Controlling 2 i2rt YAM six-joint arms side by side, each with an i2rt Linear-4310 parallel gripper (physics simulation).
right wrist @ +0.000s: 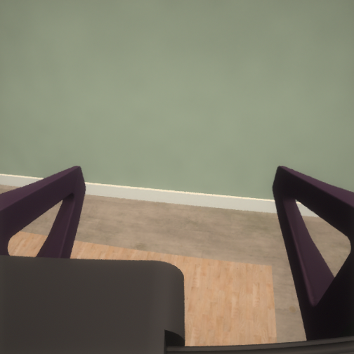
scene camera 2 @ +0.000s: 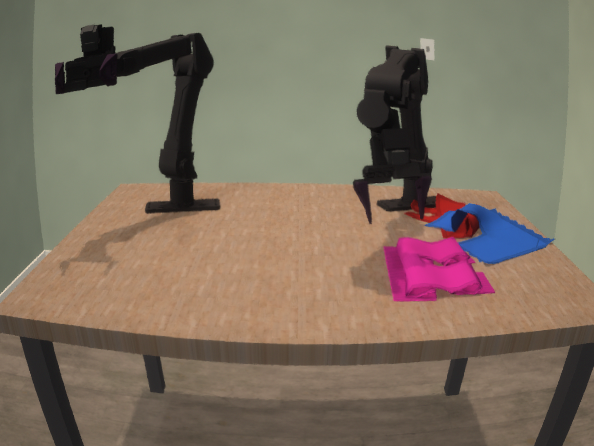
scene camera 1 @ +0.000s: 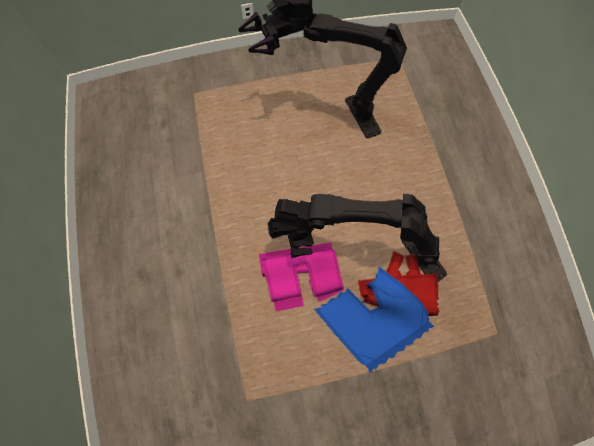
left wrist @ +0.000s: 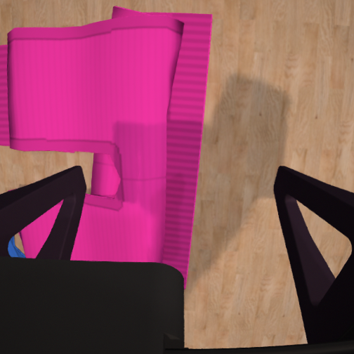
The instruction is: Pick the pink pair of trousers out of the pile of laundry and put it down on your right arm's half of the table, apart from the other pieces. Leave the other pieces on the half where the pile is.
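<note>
The pink trousers (scene camera 1: 283, 281) (scene camera 2: 440, 275) (left wrist: 140, 90) lie on the table with both legs folded over, apart from the red piece. Their lower right corner in scene camera 1 is close to the blue piece. My left gripper (scene camera 2: 395, 220) (left wrist: 179, 176) is open and empty, pointing down above the table by the waist edge of the trousers. In the left wrist view one finger is over the trousers and the other over bare wood. My right gripper (scene camera 1: 246, 40) (scene camera 2: 84, 72) (right wrist: 178, 176) is open and empty, raised high at the far left in scene camera 2, facing away from the pile.
A blue piece (scene camera 1: 385, 327) (scene camera 2: 505, 237) lies partly over a red piece (scene camera 1: 426, 290) (scene camera 2: 465, 227), near the left arm's base. A bit of blue (left wrist: 15, 250) shows in the left wrist view. The wooden table (scene camera 1: 280, 165) (scene camera 2: 200, 280) carries both arm bases.
</note>
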